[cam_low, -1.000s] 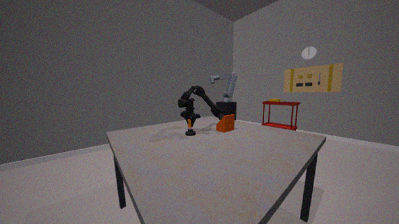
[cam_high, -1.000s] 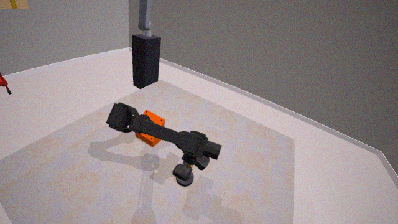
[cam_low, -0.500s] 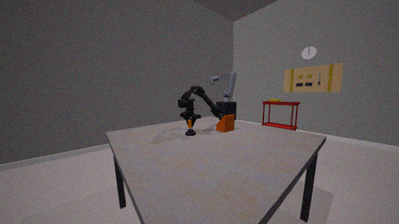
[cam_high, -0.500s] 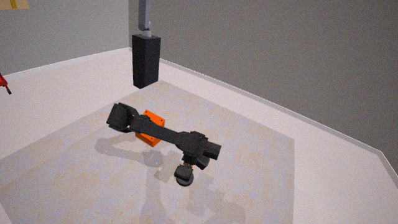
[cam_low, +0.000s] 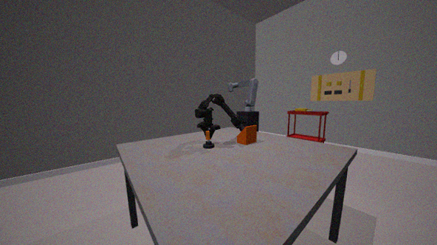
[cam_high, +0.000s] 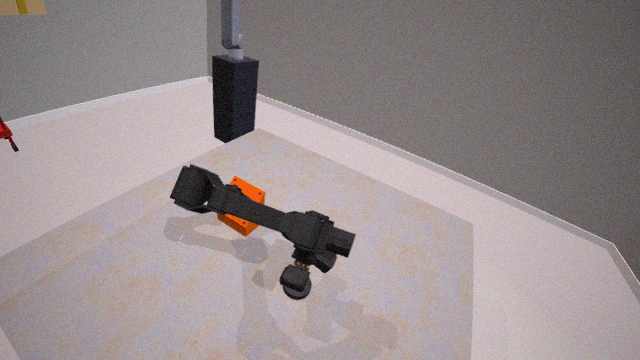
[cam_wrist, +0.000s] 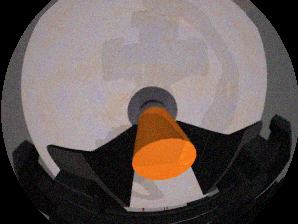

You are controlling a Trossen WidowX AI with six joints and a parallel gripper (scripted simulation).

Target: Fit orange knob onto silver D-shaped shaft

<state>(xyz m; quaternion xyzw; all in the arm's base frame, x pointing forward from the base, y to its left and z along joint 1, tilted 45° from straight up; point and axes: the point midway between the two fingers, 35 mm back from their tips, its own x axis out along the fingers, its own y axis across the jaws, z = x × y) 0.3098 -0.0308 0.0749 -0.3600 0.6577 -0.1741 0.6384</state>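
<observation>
The orange knob is 30 mm above my gripper tip. From my gripper tip the other things lie so: round dark pedestal (40 mm below).
</observation>
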